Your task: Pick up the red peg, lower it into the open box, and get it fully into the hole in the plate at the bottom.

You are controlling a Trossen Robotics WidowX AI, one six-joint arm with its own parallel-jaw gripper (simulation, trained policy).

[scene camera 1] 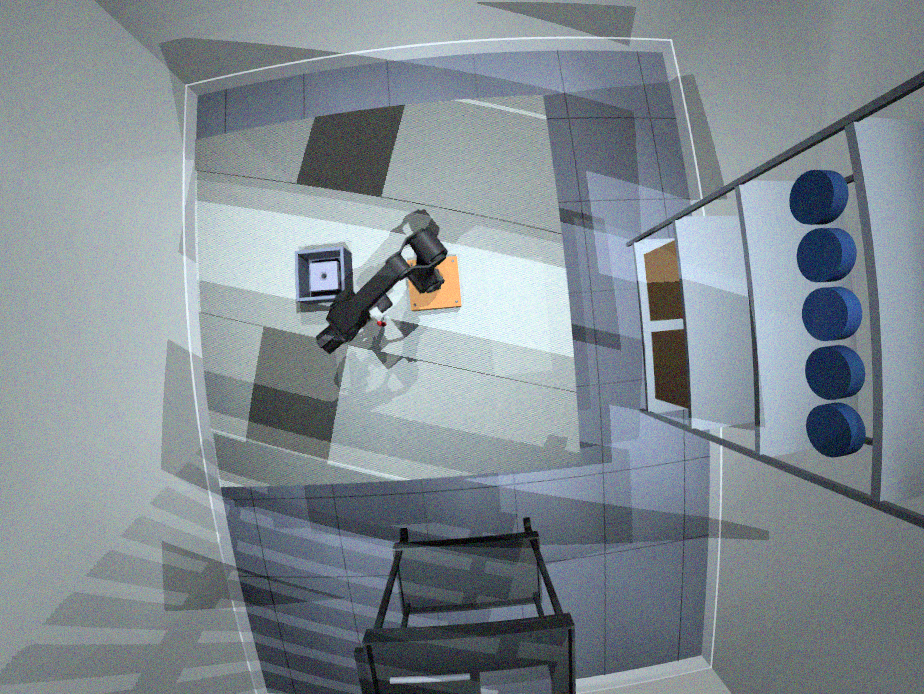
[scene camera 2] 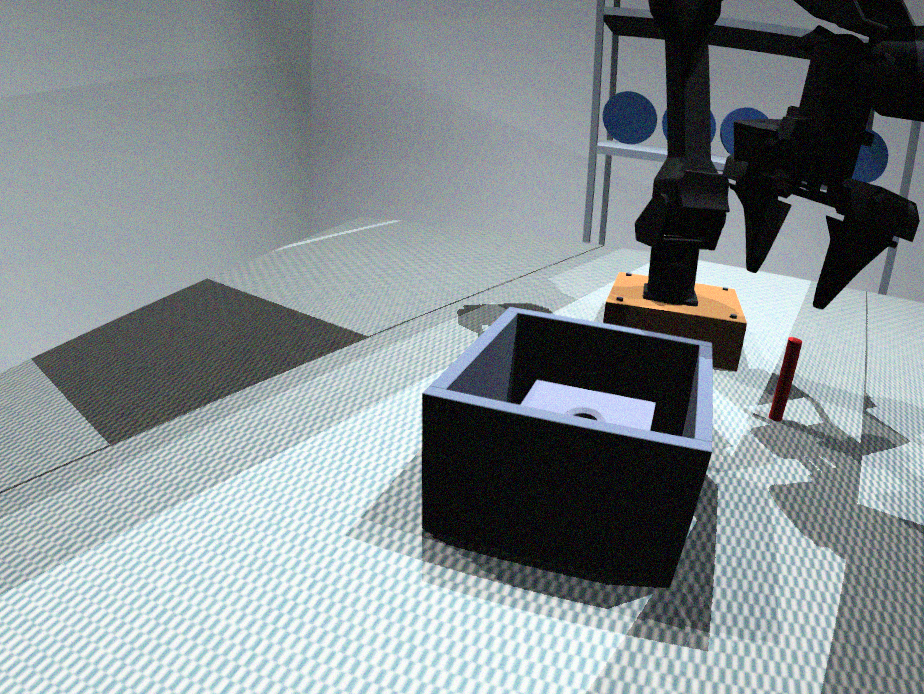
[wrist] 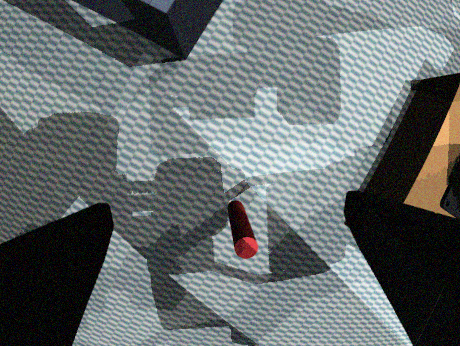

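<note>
My gripper is here in the scene, and so are a dark box and a pale plate. In the wrist view, too, I find my gripper.
</note>
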